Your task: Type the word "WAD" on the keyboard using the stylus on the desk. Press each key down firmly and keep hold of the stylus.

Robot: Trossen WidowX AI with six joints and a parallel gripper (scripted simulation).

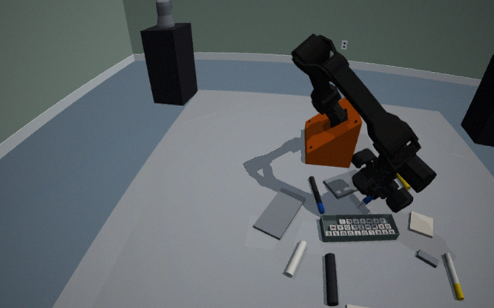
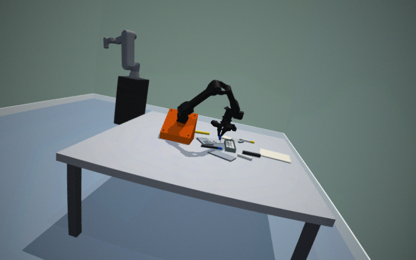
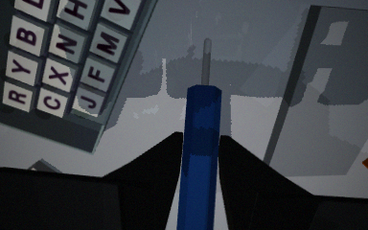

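Now: gripper tip 2 cm short of the grey stylus tip, 3 cm to the left of it and 3 cm above it. From my gripper tip the other things lie so: grey slab (8 cm behind, 6 cm to the right, 4 cm below); then blue stylus (1 cm ahead, 1 cm to the right, 1 cm below); then D key (12 cm ahead, 7 cm to the right, 3 cm below).
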